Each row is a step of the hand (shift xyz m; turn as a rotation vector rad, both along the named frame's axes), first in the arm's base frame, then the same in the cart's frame.
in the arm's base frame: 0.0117 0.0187 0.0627 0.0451 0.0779 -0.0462
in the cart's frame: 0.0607 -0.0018 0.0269 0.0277 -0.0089 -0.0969
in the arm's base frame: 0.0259 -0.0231 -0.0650 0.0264 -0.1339 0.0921
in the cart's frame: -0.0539 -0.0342 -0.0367 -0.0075 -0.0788 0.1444
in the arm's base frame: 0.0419 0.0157 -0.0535 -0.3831 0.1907 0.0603
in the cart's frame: -0.0169 -0.0323 -0.0595 0.0475 0.4286 0.0279
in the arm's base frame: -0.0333 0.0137 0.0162 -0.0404 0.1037 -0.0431
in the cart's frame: 0.0104 0.0362 0.0118 0.0204 0.0795 -0.0866
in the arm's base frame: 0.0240 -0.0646 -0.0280 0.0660 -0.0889 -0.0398
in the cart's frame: -0.0531 -0.0493 0.0168 -0.0642 -0.0978 0.0124
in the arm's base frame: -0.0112 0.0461 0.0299 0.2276 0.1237 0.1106
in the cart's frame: 0.0469 0.0300 -0.0069 0.2246 -0.1529 -0.0744
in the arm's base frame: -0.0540 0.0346 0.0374 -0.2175 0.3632 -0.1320
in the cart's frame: 0.0325 0.0641 0.0185 0.0628 0.3479 -0.2678
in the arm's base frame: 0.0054 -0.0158 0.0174 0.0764 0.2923 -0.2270
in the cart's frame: 0.0046 -0.0113 0.0208 0.0372 0.0499 -0.3727
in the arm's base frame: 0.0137 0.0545 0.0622 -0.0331 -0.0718 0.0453
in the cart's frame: 0.0830 0.0114 0.0022 -0.0210 0.0006 0.0887
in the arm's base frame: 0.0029 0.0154 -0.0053 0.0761 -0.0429 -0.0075
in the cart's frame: 0.0065 0.0038 -0.0147 -0.0093 -0.0872 0.0009
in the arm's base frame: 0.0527 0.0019 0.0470 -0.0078 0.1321 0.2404
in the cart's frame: 0.0511 -0.0463 0.0152 0.2544 0.0662 0.0787
